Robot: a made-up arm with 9 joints.
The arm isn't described. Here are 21 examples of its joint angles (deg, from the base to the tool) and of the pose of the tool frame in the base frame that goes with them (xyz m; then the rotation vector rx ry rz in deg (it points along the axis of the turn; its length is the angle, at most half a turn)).
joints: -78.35 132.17 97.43 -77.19 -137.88 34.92 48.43 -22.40 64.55
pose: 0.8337 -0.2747 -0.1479 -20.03 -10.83 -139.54
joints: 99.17 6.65 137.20 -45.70 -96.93 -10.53 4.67 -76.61 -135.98
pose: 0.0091 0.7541 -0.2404 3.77 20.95 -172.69
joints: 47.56 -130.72 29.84 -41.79 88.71 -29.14 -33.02 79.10 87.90
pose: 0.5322 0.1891 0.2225 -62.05 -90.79 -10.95
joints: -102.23 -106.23 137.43 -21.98 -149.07 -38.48 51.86 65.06 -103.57
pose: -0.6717 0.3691 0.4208 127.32 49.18 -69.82
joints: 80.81 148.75 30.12 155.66 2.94 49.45 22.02 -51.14 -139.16
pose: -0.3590 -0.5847 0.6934 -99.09 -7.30 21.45
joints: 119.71 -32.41 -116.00 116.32 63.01 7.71 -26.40 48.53 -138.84
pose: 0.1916 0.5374 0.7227 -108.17 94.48 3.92
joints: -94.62 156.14 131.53 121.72 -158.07 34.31 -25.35 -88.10 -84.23
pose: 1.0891 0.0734 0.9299 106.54 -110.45 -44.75
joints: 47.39 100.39 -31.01 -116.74 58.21 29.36 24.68 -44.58 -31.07
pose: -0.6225 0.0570 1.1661 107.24 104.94 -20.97
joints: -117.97 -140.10 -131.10 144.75 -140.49 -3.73 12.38 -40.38 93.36
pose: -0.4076 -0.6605 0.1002 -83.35 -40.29 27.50
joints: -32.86 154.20 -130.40 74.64 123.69 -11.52 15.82 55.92 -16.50
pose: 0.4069 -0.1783 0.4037 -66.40 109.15 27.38
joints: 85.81 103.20 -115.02 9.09 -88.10 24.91 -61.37 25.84 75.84
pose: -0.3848 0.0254 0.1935 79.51 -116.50 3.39
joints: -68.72 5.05 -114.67 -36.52 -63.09 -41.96 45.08 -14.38 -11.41
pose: -0.1950 0.8494 1.3508 132.49 -62.75 0.91
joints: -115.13 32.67 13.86 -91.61 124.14 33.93 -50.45 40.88 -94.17
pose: -0.5301 -0.2204 0.7800 49.22 44.56 -78.22
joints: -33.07 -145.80 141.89 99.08 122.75 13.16 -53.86 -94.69 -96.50
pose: 1.0168 -0.1495 0.2529 -5.14 -106.64 -30.72
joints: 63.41 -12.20 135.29 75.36 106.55 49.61 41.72 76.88 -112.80
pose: 0.1171 0.3272 0.8826 19.87 -15.19 32.74
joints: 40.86 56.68 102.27 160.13 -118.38 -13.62 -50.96 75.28 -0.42
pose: -0.3670 0.5108 0.2436 25.31 -114.28 24.95
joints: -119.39 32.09 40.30 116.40 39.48 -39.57 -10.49 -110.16 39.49
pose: -0.2147 0.4519 0.2867 -54.94 -47.56 -93.25
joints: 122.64 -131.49 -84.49 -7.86 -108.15 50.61 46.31 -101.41 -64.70
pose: 0.1620 -0.9757 0.0538 -53.49 -63.29 -132.04
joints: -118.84 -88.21 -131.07 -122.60 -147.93 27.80 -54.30 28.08 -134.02
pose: -0.4724 0.4199 0.9720 -57.69 -59.51 120.31
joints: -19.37 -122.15 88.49 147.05 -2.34 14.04 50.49 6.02 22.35
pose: 0.7299 0.4285 0.8145 84.74 -109.67 2.48
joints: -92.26 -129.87 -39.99 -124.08 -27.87 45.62 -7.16 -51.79 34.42
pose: 0.2591 1.2527 0.5782 90.59 -104.04 22.54
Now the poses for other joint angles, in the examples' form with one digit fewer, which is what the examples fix.
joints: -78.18 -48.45 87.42 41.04 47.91 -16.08 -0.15 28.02 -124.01
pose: -0.255 0.329 0.980 -97.4 54.4 -18.7
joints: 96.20 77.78 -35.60 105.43 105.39 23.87 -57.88 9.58 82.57
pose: -0.008 -0.264 0.050 -33.7 36.0 -140.2
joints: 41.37 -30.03 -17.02 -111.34 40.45 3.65 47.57 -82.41 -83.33
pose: 0.731 -0.029 1.119 -55.7 70.8 139.1
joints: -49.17 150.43 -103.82 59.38 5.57 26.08 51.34 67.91 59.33
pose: 0.511 0.051 0.742 71.0 -68.2 -75.1
